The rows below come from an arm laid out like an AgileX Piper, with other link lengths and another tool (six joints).
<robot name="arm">
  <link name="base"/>
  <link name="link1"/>
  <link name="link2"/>
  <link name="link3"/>
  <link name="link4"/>
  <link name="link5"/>
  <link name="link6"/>
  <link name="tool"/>
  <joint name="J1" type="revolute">
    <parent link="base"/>
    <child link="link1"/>
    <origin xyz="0 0 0.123"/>
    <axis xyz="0 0 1"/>
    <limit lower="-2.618" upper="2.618"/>
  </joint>
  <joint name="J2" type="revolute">
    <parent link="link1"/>
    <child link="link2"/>
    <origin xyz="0 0 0"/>
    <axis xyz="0 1 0"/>
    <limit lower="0" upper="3.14"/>
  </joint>
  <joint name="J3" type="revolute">
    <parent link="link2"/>
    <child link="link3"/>
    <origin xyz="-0.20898 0 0.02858"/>
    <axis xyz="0 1 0"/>
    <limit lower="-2.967" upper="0"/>
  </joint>
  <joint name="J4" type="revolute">
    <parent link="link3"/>
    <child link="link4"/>
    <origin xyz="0.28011 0 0.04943"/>
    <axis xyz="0.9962 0 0.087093"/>
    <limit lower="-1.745" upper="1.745"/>
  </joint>
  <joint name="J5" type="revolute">
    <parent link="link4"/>
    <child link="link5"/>
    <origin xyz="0 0 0"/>
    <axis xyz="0 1 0"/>
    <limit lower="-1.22" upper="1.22"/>
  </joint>
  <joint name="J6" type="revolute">
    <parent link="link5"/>
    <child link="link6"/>
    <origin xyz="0.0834 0 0.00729"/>
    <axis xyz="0.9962 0 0.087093"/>
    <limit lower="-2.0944" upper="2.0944"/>
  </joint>
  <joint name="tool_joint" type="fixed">
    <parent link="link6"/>
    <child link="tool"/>
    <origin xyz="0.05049 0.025 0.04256" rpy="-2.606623 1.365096 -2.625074"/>
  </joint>
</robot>
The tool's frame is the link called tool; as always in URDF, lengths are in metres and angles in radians.
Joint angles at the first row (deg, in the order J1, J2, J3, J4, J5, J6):
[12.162, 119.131, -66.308, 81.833, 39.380, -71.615]
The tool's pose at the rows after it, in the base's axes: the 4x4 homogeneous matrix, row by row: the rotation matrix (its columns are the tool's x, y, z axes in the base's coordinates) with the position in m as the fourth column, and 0 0 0 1 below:
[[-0.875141 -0.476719 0.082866 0.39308], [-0.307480 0.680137 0.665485 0.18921], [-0.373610 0.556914 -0.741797 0.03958], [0 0 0 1]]
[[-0.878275 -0.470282 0.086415 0.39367], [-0.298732 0.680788 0.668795 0.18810], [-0.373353 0.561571 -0.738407 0.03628], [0 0 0 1]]
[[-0.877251 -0.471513 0.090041 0.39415], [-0.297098 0.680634 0.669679 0.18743], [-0.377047 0.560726 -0.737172 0.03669], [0 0 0 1]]
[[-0.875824 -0.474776 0.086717 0.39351], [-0.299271 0.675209 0.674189 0.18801], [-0.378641 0.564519 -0.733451 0.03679], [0 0 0 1]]
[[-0.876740 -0.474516 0.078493 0.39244], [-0.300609 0.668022 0.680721 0.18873], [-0.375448 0.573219 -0.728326 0.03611], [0 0 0 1]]
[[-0.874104 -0.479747 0.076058 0.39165], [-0.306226 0.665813 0.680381 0.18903], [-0.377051 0.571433 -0.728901 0.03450], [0 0 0 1]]
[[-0.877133 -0.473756 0.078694 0.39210], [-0.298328 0.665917 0.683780 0.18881], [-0.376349 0.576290 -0.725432 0.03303], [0 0 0 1]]
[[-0.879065 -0.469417 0.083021 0.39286], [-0.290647 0.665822 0.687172 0.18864], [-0.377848 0.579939 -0.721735 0.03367], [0 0 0 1]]
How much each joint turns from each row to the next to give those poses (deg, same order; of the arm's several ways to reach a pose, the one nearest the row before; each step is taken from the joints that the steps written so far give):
[0.000, 1.317, 0.000, 2.801, 0.728, -1.359]
[-0.138, 0.649, 0.001, 1.150, 0.001, -0.926]
[-0.114, 0.001, -0.001, 0.261, 0.034, -0.355]
[-0.002, 0.095, 0.001, 0.204, 0.408, -0.286]
[0.000, 0.213, 0.000, 0.112, 0.608, 0.019]
[0.001, 0.279, 0.000, 0.136, 0.126, -0.604]
[0.000, 0.335, -0.002, 0.791, 0.000, -0.375]
[-0.001, -0.001, 0.002, 0.544, 0.000, -0.089]

